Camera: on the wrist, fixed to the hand. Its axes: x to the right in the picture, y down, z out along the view.
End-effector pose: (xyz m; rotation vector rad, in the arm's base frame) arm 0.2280 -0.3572 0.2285 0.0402 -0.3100 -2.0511
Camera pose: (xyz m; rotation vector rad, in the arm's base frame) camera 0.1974 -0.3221 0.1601 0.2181 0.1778 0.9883
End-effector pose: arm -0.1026 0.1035 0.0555 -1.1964 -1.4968 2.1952
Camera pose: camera -0.0630 0.1529 0.1088 1.6165 -0.9985 -0.1033
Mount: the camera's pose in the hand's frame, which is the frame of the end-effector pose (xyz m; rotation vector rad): -0.0228 -0.0583 -0.0541 0.0830 0.7762 2.9785
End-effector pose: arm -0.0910 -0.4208 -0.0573 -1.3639 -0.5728 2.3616
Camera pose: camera -0.0271 -0.3730 -0.0356 0.9138 -1.1561 -0.1775
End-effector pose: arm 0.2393 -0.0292 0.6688 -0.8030 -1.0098 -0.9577
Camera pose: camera 0.1978 -0.0928 0.6360 -0.7584 1.1714 1.3657
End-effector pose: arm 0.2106 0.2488 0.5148 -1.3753 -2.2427 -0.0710
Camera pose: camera 0.1905 0.1856 0.5642 -2.1723 1.4288 0.3743
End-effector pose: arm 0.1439 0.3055 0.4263 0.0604 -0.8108 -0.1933
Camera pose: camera 0.1591 0.2517 0.3653 -0.9179 0.5181 2.4887
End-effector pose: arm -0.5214 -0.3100 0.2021 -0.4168 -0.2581 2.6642
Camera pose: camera -0.4615 -0.2619 0.1712 0.6861 -0.4610 -0.4192
